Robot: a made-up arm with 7 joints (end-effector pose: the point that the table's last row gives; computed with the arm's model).
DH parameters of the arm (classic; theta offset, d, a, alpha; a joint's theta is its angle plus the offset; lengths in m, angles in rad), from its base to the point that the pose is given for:
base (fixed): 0.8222 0 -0.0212 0
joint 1: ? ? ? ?
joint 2: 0 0.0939 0.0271 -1.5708
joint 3: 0 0.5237 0.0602 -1.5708
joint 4: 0 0.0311 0.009 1.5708
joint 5: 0 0.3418 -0.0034 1.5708
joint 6: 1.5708 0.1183 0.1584 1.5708
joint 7: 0.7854 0 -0.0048 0
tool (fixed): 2.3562 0.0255 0 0
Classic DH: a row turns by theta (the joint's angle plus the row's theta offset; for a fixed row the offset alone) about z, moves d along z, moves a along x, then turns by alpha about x.
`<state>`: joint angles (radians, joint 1 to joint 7).
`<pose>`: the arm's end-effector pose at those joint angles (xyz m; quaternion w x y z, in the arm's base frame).
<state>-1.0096 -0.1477 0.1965 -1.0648 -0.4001 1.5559 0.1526</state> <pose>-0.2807 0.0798 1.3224 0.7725 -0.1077 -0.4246 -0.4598</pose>
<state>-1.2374 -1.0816 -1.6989 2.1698 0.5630 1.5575 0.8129</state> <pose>-0.3795 -0.4111 1.0661 0.0057 0.7410 -0.2061 -0.6391</pose>
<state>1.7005 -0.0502 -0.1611 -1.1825 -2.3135 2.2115 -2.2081</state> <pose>-0.1569 -0.1102 1.3834 0.0499 -0.2348 -0.3060 0.9213</pose>
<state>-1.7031 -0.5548 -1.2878 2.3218 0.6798 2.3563 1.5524</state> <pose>-0.4140 -0.1365 1.0766 0.3922 0.4302 -0.5498 -0.5990</pose>
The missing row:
joint 1: -0.8222 0.738 0.0089 1.5708
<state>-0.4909 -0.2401 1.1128 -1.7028 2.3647 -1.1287 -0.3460</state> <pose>-0.3087 -0.1807 1.2573 0.4636 -0.7700 -0.1156 -0.4228</pose>
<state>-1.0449 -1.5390 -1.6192 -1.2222 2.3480 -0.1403 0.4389</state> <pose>0.6123 -0.5335 0.5743 0.1857 -0.1034 -0.9249 -0.3154</pose>
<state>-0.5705 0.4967 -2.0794 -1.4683 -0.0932 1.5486 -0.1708</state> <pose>0.0440 0.2126 1.1527 0.0490 0.4532 0.3540 0.8167</pose>
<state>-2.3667 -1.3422 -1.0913 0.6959 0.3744 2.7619 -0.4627</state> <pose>-0.7184 -0.2882 0.8861 0.1791 -0.1171 -0.3858 0.8974</pose>
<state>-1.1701 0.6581 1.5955 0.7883 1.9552 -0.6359 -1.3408</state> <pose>0.0635 0.6672 1.2604 0.0597 -0.8946 0.0630 0.4384</pose>
